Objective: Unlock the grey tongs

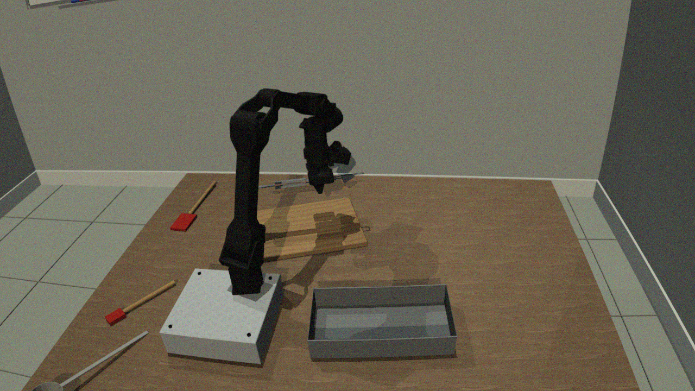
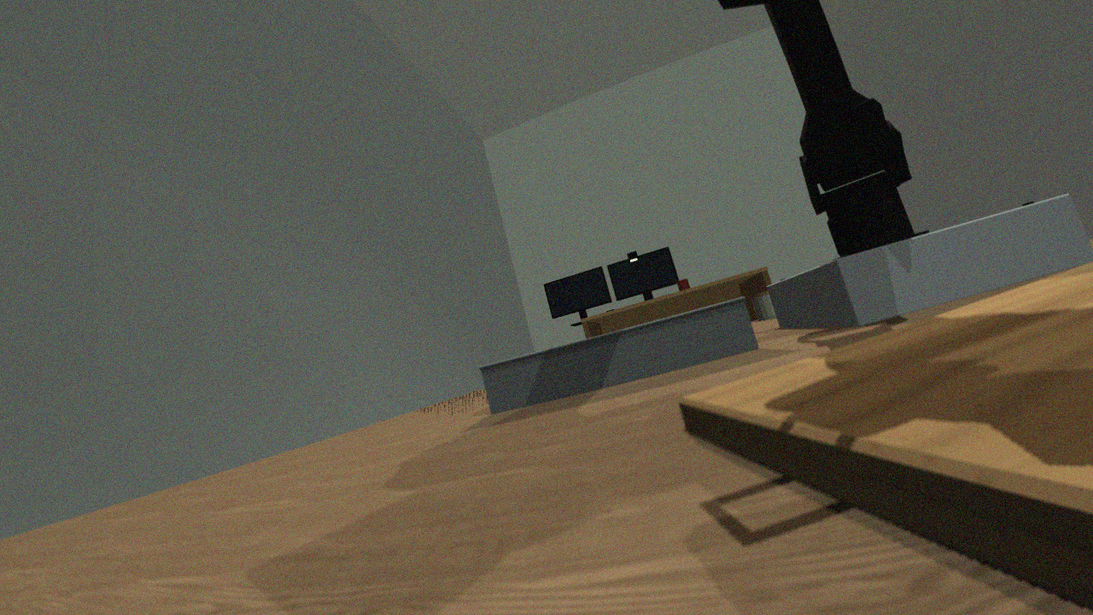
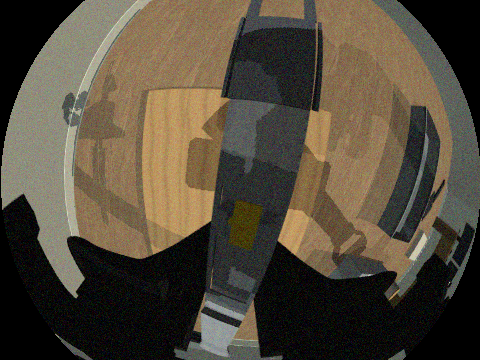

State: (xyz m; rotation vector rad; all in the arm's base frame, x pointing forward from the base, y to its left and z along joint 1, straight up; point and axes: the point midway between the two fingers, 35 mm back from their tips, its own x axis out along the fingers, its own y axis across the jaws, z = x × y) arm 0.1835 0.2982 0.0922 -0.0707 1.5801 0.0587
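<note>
Right now the yellow lock piece is 30 mm ahead of my gripper tip and 40 mm above it. Also, from my gripper tip: roasting tin 110 mm ahead, 410 mm to the right, 100 mm below; wooden board 80 mm behind, 120 mm below.
</note>
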